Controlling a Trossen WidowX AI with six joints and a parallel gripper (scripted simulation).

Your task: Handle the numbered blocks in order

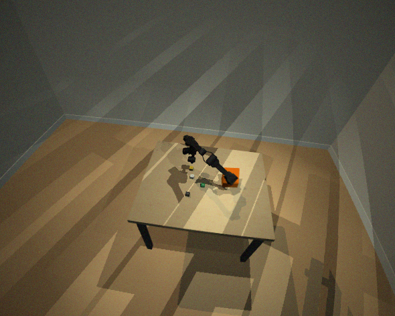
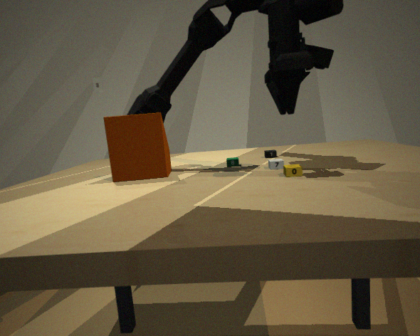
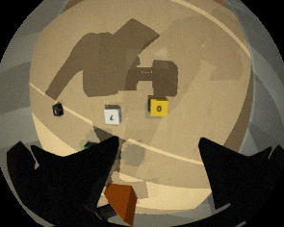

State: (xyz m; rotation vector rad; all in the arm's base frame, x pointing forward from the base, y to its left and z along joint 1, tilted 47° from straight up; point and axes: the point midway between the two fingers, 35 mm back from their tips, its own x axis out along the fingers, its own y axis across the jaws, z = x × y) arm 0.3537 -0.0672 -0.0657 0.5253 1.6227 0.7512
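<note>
The yellow block marked 0 lies 1 cm ahead of my gripper tip and 12 cm below it. The rest, counted from my gripper tip: green block marked 8 (13 cm behind, 16 cm to the left, 12 cm below); then black block marked 1 (2 cm behind, 28 cm to the left, 12 cm below); then white block marked 7 (2 cm behind, 9 cm to the left, 12 cm below).
</note>
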